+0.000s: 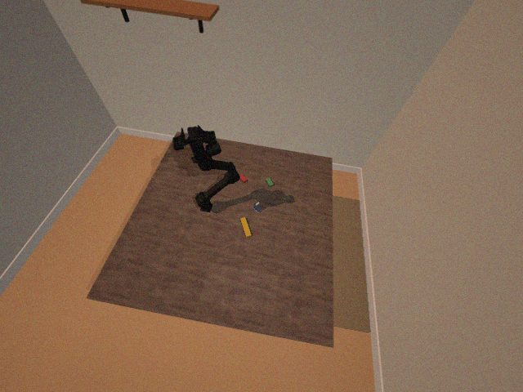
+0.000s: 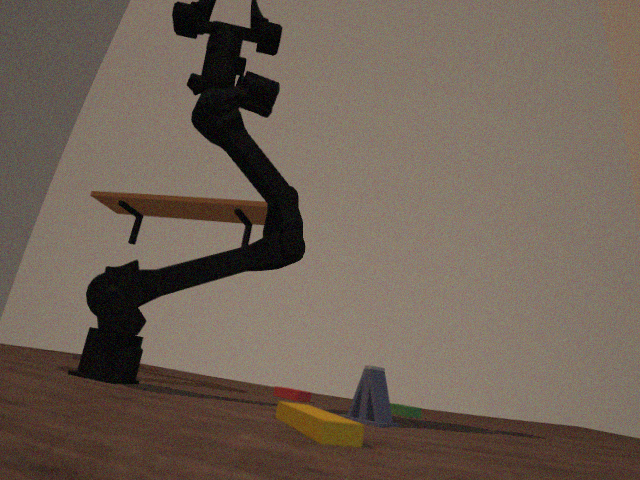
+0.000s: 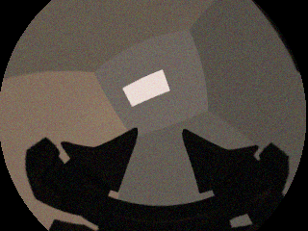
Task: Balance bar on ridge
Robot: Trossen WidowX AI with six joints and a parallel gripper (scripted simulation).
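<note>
Right now my gripper tip is 260 mm short of the yellow bar, 90 mm to the left of it and 670 mm above it. From my gripper tip the other things lie so: small red block (160 mm ahead, 280 mm to the left, 670 mm below); small green block (360 mm ahead, 290 mm to the left, 670 mm below).
</note>
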